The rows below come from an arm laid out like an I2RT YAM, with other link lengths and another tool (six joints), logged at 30 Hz.
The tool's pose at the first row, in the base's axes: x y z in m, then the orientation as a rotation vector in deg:
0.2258, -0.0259, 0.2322, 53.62, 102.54, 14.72
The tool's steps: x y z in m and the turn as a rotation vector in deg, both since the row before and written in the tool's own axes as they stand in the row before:
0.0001, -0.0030, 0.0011, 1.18, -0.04, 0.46
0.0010, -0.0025, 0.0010, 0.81, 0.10, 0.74
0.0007, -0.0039, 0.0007, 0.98, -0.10, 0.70
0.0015, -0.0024, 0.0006, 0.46, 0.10, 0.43
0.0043, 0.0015, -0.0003, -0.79, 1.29, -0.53
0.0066, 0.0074, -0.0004, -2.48, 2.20, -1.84
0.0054, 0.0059, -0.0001, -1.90, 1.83, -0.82
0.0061, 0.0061, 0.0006, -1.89, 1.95, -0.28
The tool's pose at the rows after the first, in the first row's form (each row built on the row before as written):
0.2253, -0.0281, 0.2299, 54.87, 102.63, 13.96
0.2248, -0.0293, 0.2273, 56.12, 102.62, 13.77
0.2233, -0.0315, 0.2243, 57.45, 102.48, 13.30
0.2224, -0.0321, 0.2216, 58.17, 102.50, 13.22
0.2224, -0.0280, 0.2197, 57.18, 103.69, 14.29
0.2249, -0.0184, 0.2197, 53.79, 105.77, 16.53
0.2266, -0.0106, 0.2195, 51.72, 107.19, 18.68
0.2284, -0.0022, 0.2187, 50.14, 108.47, 21.22

